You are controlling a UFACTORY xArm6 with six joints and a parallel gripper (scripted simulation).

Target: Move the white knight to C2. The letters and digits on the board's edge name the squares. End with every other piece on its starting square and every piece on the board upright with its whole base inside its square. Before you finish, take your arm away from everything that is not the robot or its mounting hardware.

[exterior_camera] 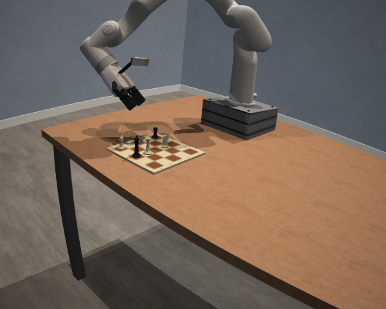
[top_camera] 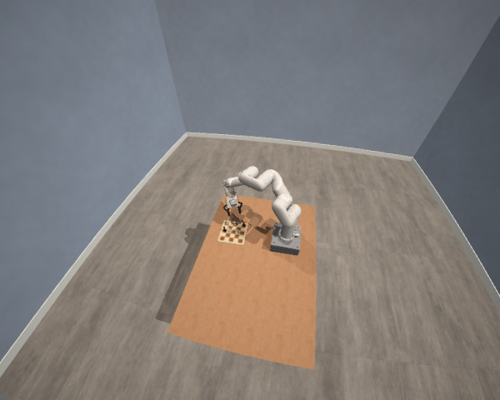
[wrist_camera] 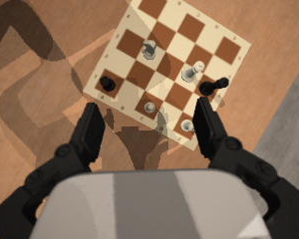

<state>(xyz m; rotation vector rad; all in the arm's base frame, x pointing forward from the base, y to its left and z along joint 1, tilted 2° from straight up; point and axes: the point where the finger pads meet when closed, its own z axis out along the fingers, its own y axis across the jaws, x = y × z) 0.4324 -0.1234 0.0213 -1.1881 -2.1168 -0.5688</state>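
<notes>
My gripper is now 110 mm above the pale chess piece, 100 mm to the right of it and 40 mm past it. Also, from my hand: black rook: 110 mm below, 80 mm behind, 20 mm to the left; then black king: 100 mm below, 90 mm to the left, 80 mm ahead; then small white piece: 110 mm below, 20 mm to the left.
</notes>
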